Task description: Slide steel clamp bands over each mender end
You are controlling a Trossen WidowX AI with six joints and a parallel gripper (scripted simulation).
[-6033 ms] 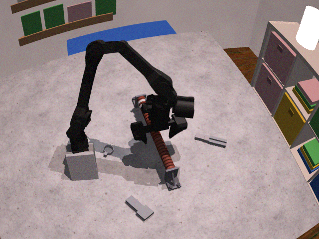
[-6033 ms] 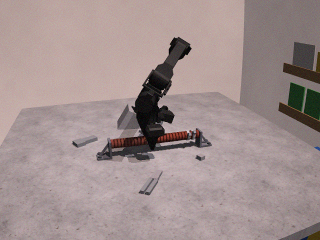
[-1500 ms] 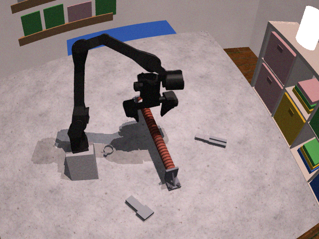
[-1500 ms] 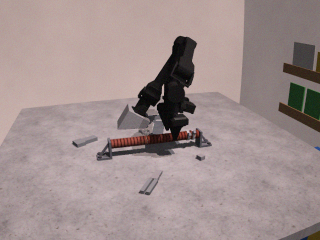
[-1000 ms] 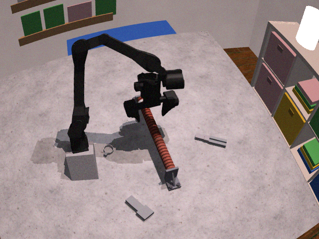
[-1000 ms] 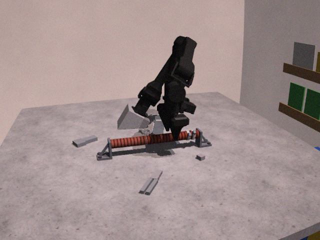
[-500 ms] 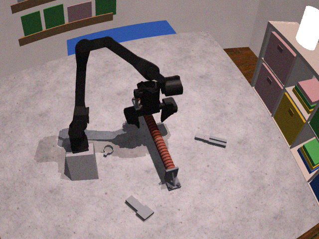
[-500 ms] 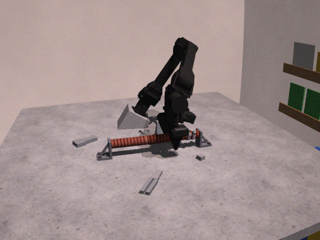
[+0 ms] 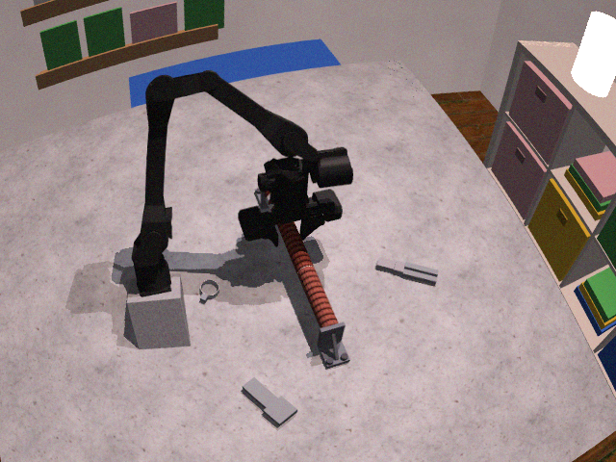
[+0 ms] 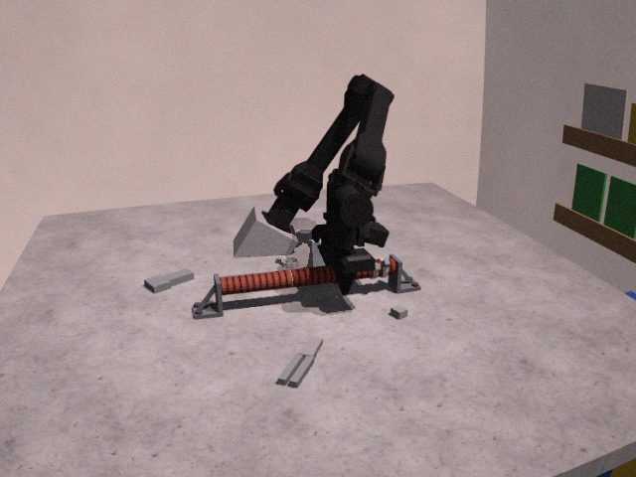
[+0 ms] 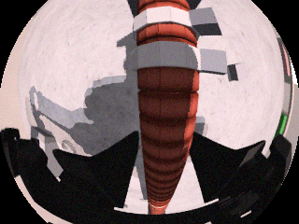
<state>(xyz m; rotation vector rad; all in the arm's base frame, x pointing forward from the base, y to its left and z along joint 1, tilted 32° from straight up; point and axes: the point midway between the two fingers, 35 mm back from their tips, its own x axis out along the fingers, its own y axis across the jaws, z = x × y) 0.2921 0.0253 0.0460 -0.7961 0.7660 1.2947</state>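
Now: hand 110 mm short of the small grey block, 70 mm to the right of it and 40 mm above it.
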